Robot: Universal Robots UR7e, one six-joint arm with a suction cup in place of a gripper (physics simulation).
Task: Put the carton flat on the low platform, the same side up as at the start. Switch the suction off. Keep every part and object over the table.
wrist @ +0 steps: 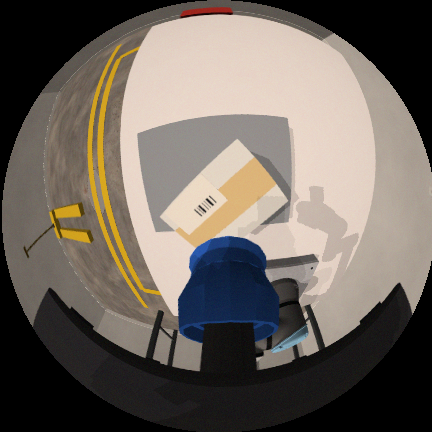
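Note:
There's a carton (233,194) here and a low platform (170,155), and I can see my suction cup (227,283) as well.

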